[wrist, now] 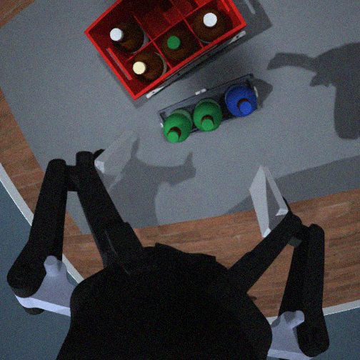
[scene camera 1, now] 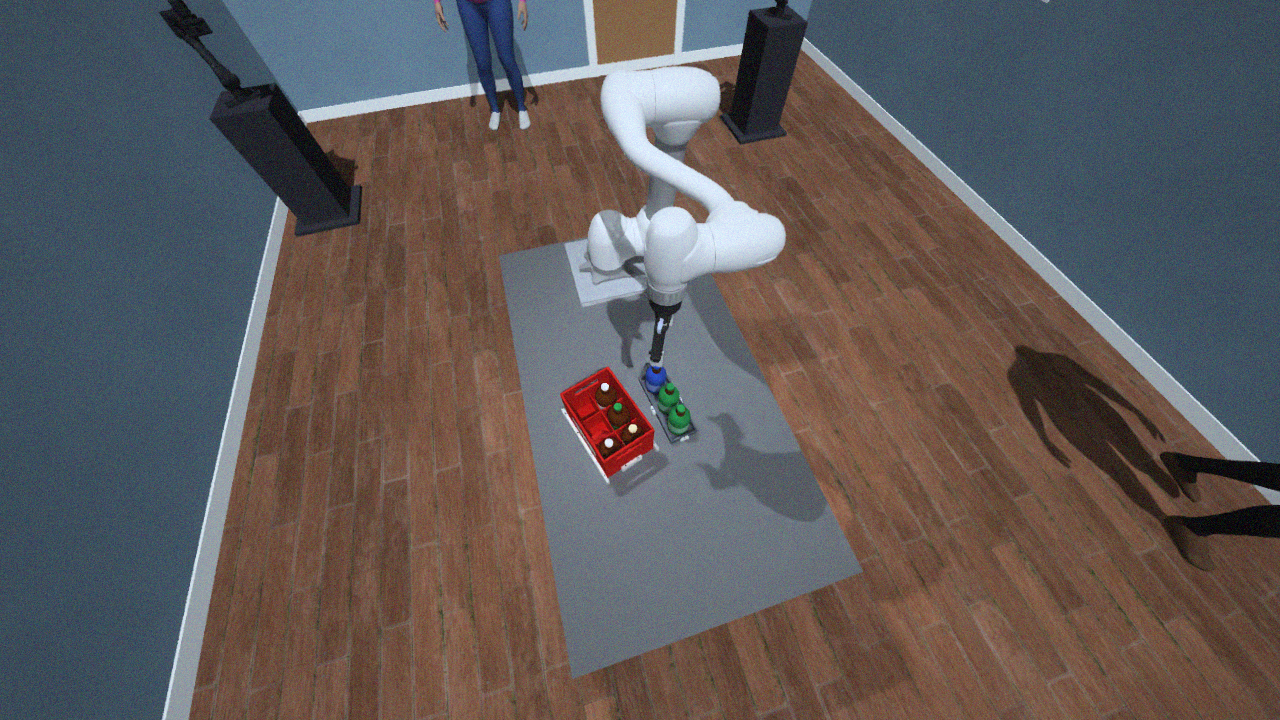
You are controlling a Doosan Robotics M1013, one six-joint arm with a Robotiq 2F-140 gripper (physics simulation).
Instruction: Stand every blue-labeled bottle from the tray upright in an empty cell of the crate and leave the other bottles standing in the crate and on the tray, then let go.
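Places are measured from the arm's base along level axes (x ahead, y left, z up), in millimetres.
Pixels of known places: arm's base, link origin: (scene camera 1: 608, 265).
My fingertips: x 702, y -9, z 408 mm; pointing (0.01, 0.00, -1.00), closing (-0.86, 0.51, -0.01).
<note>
For each thing: its top centre in the pictures, then the offset to it from my fingertips. "spot": a spot on its surface instead. Level surfaces: height alone.
- blue bottle, top centre: (scene camera 1: 656, 365) dx -90, dy +26, dz -280 mm
- dark tray, surface spot: (scene camera 1: 685, 437) spot: dx +137, dy +60, dz -426 mm
- red crate, surface spot: (scene camera 1: 631, 455) spot: dx +160, dy -142, dz -369 mm
- grey mat, surface height: dz -439 mm
The blue bottle (scene camera 1: 656, 380) (wrist: 241, 101) stands upright at one end of the dark tray (scene camera 1: 685, 437) (wrist: 172, 106). Two green bottles (scene camera 1: 668, 396) (scene camera 1: 679, 419) (wrist: 207, 115) (wrist: 177, 126) stand in a row beside it. The red crate (scene camera 1: 631, 455) (wrist: 111, 66) has six cells. Four hold brown bottles (scene camera 1: 617, 412) (wrist: 131, 40); two neighbouring cells (scene camera 1: 583, 408) (wrist: 151, 21) on the side away from the tray are empty. My gripper (scene camera 1: 657, 360) (wrist: 194, 160) is open and empty. It is above the mat, near the tray's blue end in the scene view, apart from the bottles.
The crate stands close beside the tray on the grey mat (scene camera 1: 698, 555) (wrist: 45, 115). The arm's white base plate (scene camera 1: 590, 288) is at the mat's back end. Two dark pedestals (scene camera 1: 286, 161) (scene camera 1: 767, 71) and people stand away from the mat.
</note>
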